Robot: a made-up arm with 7 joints. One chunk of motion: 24 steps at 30 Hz.
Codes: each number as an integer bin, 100 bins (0 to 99) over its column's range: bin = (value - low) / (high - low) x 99, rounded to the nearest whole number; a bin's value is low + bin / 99 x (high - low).
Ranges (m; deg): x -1.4..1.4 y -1.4..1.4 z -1.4..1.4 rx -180..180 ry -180..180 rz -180..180
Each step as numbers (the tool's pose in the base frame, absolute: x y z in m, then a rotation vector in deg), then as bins.
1 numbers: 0.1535 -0.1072 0.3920 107.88 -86.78 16.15
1 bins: 55 46 63 79 26 54
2 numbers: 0.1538 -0.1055 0.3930 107.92 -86.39 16.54
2 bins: 55 46 63 79 26 54
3 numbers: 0.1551 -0.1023 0.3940 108.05 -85.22 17.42
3 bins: 55 46 63 79 26 54
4 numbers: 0.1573 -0.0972 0.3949 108.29 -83.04 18.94
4 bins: 55 46 63 79 27 55
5 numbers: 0.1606 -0.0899 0.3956 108.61 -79.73 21.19
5 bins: 55 46 63 79 28 55
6 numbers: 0.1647 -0.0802 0.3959 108.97 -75.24 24.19
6 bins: 55 47 63 79 29 56
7 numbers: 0.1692 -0.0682 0.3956 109.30 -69.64 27.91
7 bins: 55 47 63 80 30 57
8 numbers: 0.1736 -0.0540 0.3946 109.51 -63.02 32.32
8 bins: 56 48 63 80 32 58
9 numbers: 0.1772 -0.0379 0.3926 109.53 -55.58 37.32
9 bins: 56 48 63 80 34 60
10 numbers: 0.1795 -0.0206 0.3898 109.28 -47.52 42.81
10 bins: 56 49 63 80 36 61
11 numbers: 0.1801 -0.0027 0.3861 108.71 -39.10 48.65
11 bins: 56 49 63 79 39 63
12 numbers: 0.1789 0.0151 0.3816 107.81 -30.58 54.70
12 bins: 56 50 63 79 41 65
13 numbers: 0.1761 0.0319 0.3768 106.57 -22.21 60.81
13 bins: 56 51 63 79 43 66
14 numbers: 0.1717 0.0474 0.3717 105.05 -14.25 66.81
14 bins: 56 51 63 78 46 68
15 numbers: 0.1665 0.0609 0.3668 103.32 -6.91 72.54
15 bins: 55 52 62 78 48 69
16 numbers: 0.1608 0.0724 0.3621 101.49 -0.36 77.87
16 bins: 55 52 62 77 49 71
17 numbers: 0.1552 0.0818 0.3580 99.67 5.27 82.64
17 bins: 55 52 62 77 51 72
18 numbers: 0.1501 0.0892 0.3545 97.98 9.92 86.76
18 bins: 55 53 62 76 52 73
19 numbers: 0.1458 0.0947 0.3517 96.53 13.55 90.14
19 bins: 55 53 62 76 53 74
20 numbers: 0.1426 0.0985 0.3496 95.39 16.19 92.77
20 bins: 55 53 62 76 54 75
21 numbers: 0.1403 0.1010 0.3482 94.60 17.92 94.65
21 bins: 54 53 62 76 54 76
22 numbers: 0.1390 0.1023 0.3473 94.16 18.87 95.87
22 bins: 54 53 62 75 55 76
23 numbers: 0.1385 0.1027 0.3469 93.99 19.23 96.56
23 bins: 54 53 62 75 55 76
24 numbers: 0.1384 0.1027 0.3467 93.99 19.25 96.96
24 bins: 54 53 62 75 55 76
